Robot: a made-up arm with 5 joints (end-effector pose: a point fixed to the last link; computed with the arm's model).
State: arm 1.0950 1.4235 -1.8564 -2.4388 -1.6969
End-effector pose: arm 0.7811 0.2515 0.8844 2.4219 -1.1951 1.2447
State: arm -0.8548 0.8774 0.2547 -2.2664 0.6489
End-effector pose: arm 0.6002 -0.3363 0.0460 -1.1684 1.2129 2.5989
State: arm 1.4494 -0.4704 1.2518 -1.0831 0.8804
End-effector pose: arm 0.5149 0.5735 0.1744 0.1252 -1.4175 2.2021
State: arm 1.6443 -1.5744 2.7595 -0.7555 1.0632
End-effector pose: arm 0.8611 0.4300 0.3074 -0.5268 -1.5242 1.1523
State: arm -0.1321 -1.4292 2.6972 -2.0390 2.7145
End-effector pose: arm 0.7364 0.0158 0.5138 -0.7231 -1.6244 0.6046
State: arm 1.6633 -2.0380 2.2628 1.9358 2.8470
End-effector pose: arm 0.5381 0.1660 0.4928 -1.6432 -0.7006 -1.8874
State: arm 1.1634 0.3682 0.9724 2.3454 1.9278
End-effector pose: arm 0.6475 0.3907 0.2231 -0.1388 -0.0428 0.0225
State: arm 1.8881 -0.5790 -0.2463 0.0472 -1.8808
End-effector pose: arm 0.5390 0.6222 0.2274 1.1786 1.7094 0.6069
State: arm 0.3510 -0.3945 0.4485 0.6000 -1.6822
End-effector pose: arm 0.3865 0.1984 -0.0856 0.6451 1.9312 -0.7782
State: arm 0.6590 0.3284 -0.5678 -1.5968 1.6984
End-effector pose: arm 0.5997 0.2771 0.0622 -0.1205 0.0094 -3.0935
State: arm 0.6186 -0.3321 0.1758 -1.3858 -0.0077
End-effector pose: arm 0.7701 -0.0945 -0.0391 0.7003 -0.1851 -2.0694
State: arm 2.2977 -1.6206 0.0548 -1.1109 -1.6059
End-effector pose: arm 1.0084 0.1954 0.1755 1.3837 0.2918 -0.4323
